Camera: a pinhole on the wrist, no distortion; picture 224 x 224 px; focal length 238.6 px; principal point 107.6 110.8 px. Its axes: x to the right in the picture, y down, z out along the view. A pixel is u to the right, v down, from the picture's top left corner.
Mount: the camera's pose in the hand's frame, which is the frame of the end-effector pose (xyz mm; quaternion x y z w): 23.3 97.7 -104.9 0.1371 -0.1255 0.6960 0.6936
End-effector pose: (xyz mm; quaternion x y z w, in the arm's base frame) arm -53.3 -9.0 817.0 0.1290 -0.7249 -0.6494 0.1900
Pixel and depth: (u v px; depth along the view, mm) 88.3 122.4 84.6
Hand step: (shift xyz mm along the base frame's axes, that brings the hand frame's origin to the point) -2.2 -27.0 64.5
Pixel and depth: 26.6 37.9 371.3
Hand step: -222.6 91.2 -153.8
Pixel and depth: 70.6 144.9 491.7
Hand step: -119.0 289.0 -183.4
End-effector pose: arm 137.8 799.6 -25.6 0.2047 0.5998 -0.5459 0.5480
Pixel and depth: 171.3 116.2 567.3
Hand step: 228.1 -417.8 63.0
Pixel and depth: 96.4 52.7 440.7
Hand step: 16.0 -335.2 -28.2
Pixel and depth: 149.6 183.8 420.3
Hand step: 178.3 -238.6 143.2
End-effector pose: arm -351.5 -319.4 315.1 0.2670 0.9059 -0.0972 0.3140
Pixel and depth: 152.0 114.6 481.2
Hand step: 181.7 -114.6 -309.4
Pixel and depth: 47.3 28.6 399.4
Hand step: -69.7 -125.9 -281.5
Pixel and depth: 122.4 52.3 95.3
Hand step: -1.9 82.9 -19.3
